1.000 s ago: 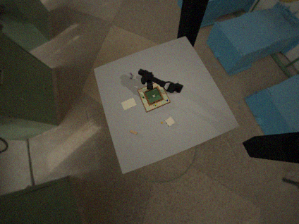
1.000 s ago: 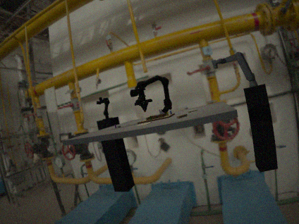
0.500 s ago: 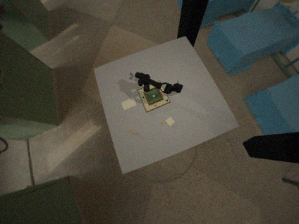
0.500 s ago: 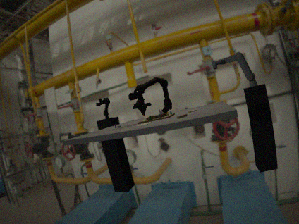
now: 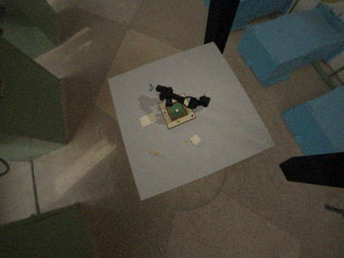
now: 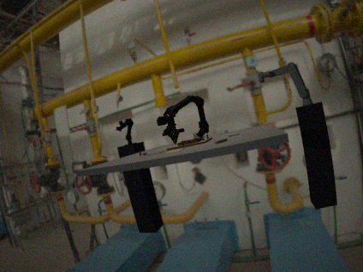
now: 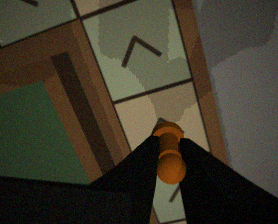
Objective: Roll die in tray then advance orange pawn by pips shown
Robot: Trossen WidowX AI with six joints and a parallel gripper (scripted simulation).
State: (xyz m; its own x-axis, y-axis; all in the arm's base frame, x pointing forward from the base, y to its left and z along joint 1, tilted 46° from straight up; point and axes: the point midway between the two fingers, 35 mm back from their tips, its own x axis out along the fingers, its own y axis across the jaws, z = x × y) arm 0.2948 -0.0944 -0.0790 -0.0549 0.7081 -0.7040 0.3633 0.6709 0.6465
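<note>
Right now my gripper tip is 11 cm to the right of the green tray, 3 cm above it and 2 cm past it. Also, from my gripper tip: orange pawn: 1 cm above; then grey piece: 22 cm to the right, 12 cm ahead, 3 cm below; then white die: 13 cm to the left, 2 cm behind, 1 cm below.
</note>
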